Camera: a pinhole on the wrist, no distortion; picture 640 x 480 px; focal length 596.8 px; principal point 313.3 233.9 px. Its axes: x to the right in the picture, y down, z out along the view. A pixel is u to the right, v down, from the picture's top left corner.
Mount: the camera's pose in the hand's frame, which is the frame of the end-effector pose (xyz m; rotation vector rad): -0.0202 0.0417 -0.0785 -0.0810 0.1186 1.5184
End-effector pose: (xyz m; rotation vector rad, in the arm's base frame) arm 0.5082 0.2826 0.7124 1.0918 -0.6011 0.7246
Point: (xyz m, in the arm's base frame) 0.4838 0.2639 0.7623
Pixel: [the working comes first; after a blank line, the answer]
In the camera's frame: -0.0127 -0.0354 0.1155

247.9 51.0
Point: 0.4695 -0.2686 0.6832
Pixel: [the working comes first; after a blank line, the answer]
In the camera's frame: -0.2634 0.1516 0.5539

29.5 397.2
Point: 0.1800 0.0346 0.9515
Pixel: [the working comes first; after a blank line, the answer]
In the camera's frame: 0.2190 0.0863 0.4504

603.6 348.2
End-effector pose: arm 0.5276 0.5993 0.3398 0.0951 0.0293 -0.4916
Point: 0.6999 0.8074 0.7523
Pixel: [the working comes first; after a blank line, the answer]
In the camera's frame: 0.1970 -0.0302 0.4996

548.6 197.9
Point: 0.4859 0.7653 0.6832
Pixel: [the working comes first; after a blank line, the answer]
In the camera's frame: 0.0549 0.1261 0.4116

392.9 416.7
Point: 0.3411 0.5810 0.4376
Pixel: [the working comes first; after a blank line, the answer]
In the camera's frame: -0.1658 0.1369 0.1539

outside the picture
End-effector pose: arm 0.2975 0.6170 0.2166 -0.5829 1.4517 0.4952
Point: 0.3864 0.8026 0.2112
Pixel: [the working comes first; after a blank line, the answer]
In the camera's frame: 0.0112 -0.0170 0.2695

338.2 196.3
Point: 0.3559 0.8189 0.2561
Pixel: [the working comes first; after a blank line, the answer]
In the camera's frame: 0.0390 0.0315 0.2602

402.9 306.2
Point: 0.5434 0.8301 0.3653
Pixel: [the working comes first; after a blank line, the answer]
In the camera's frame: -0.1027 0.1256 0.3954

158.3 423.5
